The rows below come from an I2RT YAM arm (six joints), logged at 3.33 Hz.
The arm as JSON. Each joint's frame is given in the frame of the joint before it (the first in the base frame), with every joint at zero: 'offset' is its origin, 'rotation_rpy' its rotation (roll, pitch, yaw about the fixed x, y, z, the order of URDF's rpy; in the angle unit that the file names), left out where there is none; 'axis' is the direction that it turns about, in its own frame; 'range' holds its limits. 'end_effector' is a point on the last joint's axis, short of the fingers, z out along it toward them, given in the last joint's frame.
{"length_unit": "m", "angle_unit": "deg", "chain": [
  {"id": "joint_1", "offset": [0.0, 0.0, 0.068], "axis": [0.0, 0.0, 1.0], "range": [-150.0, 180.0]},
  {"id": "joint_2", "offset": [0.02, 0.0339, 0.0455], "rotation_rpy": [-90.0, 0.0, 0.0], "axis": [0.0, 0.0, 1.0], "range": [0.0, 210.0]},
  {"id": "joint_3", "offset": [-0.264, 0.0, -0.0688], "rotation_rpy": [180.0, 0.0, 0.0], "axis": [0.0, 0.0, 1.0], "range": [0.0, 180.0]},
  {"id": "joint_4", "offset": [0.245, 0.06, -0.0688], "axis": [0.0, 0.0, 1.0], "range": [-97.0, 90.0]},
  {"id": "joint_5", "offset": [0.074, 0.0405, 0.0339], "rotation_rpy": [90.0, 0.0, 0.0], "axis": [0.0, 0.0, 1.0], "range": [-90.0, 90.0]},
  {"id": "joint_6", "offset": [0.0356, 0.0, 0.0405], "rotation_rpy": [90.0, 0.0, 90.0], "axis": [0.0, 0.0, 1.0], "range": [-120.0, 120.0]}
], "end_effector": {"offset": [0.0, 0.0, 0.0], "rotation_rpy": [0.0, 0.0, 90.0]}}
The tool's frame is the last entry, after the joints.
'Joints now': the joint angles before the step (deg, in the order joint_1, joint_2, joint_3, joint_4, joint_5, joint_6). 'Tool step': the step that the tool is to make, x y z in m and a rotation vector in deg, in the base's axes. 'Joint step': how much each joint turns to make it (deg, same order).
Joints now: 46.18, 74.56, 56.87, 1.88, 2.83, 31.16
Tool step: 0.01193, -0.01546, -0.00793, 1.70, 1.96, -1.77
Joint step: -3.97, -0.33, -1.93, 1.33, -2.82, 1.88
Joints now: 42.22, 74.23, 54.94, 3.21, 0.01, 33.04
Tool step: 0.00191, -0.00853, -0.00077, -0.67, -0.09, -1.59
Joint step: -1.41, -0.93, -0.68, -0.63, 0.33, -0.49
